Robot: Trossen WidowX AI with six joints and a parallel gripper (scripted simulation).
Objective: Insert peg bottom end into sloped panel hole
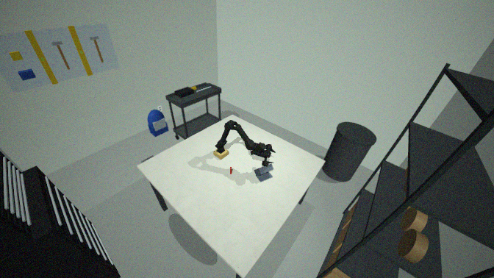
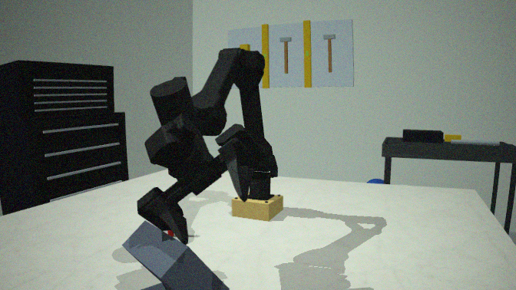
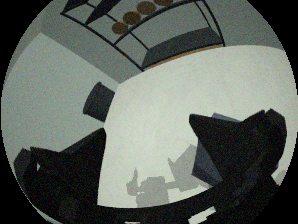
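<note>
Right now my gripper tip is 27 cm past the red peg, 27 cm to the left of it and 11 cm above it. Also, from my gripper tip: grey sloped panel: 4 cm behind, 10 cm to the right, 10 cm below.
</note>
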